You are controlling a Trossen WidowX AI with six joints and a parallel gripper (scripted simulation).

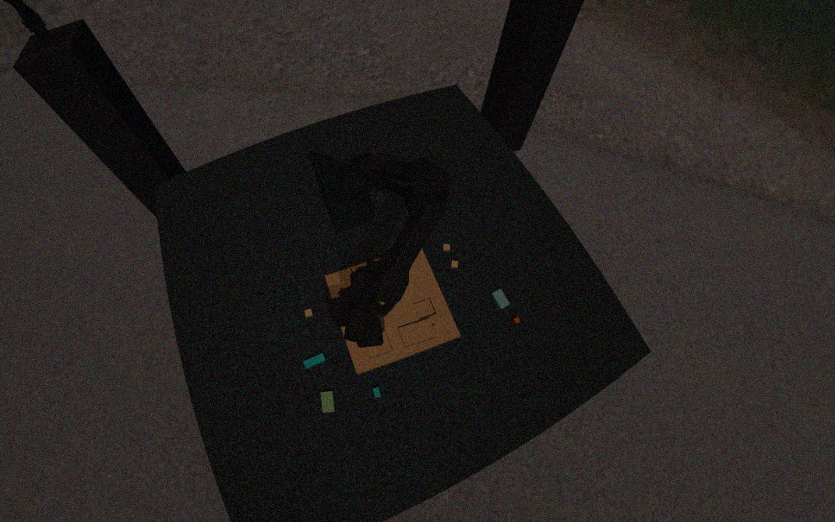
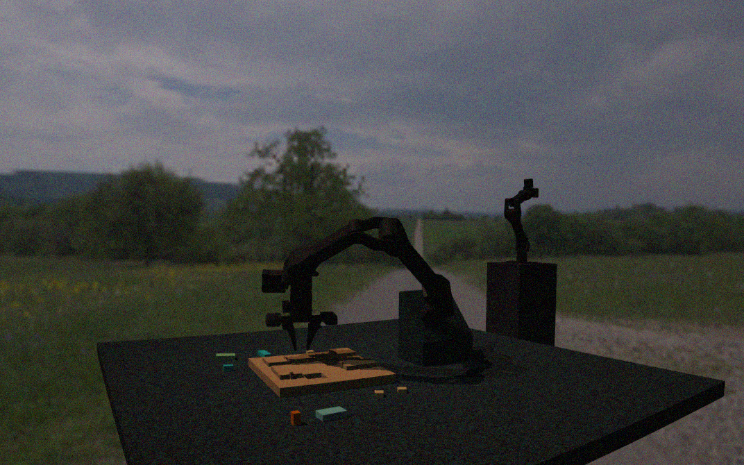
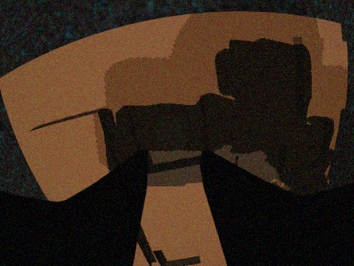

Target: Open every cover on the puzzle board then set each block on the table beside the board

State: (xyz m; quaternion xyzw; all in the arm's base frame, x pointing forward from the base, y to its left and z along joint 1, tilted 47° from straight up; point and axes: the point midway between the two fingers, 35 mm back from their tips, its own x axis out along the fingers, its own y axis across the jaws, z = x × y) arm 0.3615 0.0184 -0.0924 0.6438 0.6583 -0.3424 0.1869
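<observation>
Right now the tan puzzle board is 3 cm behind my gripper tip, 5 cm to the left of it and 3 cm below it. Also, from my gripper tip: pale teal block: 6 cm ahead, 38 cm to the left, 4 cm below; green block: 18 cm ahead, 17 cm to the right, 4 cm below; small teal block: 19 cm ahead, 4 cm to the right, 4 cm below.
</observation>
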